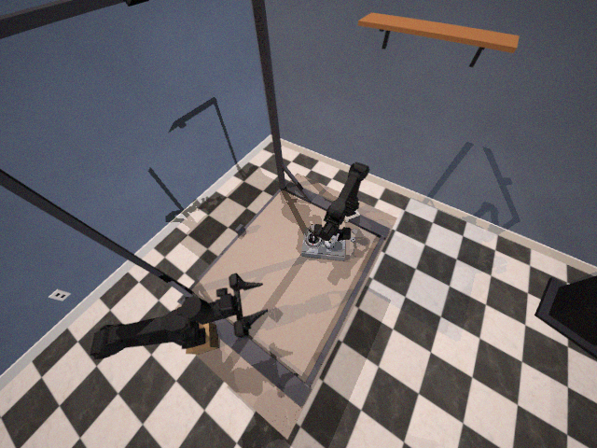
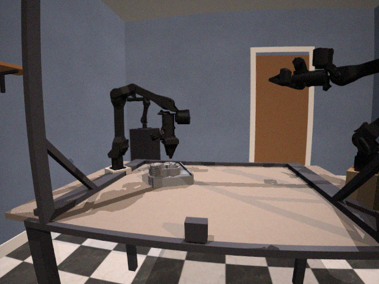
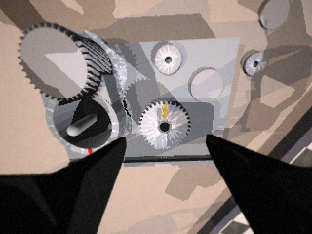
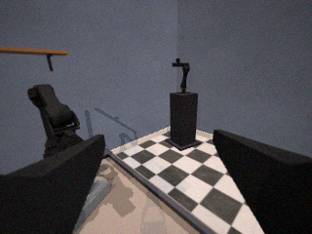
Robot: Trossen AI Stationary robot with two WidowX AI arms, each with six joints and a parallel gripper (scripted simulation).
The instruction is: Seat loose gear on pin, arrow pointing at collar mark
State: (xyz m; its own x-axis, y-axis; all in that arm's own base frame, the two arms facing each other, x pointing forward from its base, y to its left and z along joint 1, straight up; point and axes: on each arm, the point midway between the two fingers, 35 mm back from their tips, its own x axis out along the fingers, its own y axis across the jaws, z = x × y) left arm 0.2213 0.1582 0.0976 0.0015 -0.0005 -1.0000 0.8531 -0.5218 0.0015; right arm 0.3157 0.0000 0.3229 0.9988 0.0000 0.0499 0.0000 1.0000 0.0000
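My left hand is 80 mm above the silvery gear.
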